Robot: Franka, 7 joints.
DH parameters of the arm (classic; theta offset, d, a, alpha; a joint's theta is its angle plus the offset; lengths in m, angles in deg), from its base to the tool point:
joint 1: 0 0.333 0 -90
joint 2: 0 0 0 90
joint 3: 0 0.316 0.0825 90
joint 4: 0 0 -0.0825 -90
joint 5: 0 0.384 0 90
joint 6: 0 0 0.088 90
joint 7: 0 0.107 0 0
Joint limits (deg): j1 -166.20..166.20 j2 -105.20..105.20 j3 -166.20..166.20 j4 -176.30..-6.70 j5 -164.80..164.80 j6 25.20..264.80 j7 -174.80..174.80
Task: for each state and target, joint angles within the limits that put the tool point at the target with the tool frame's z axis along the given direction. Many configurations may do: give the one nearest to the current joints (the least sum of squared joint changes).
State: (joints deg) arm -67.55 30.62 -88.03 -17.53 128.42 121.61 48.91
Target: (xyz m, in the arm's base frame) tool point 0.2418 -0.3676 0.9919 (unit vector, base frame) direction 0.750 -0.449 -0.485
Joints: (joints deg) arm -54.98 26.21 -97.59 -6.73 117.90 82.07 48.91
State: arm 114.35 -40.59 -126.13 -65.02 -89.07 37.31 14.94
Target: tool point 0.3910 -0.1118 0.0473 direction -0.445 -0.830 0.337
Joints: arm 135.76 -69.63 -136.59 -116.23 -87.37 30.20 14.94
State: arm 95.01 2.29 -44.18 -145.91 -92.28 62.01 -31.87
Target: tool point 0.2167 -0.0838 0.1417 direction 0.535 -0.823 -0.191
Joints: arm 63.04 15.28 -58.07 -176.04 -120.40 110.32 -31.87
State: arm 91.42 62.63 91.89 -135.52 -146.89 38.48 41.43
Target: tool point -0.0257 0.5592 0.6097 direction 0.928 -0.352 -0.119
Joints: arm 47.20 40.01 88.57 -87.82 -115.42 25.20 41.43
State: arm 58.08 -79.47 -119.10 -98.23 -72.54 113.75 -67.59
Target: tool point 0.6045 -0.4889 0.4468 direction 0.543 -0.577 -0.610
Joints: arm 98.13 -62.91 -105.60 -71.76 -96.34 136.45 -67.59
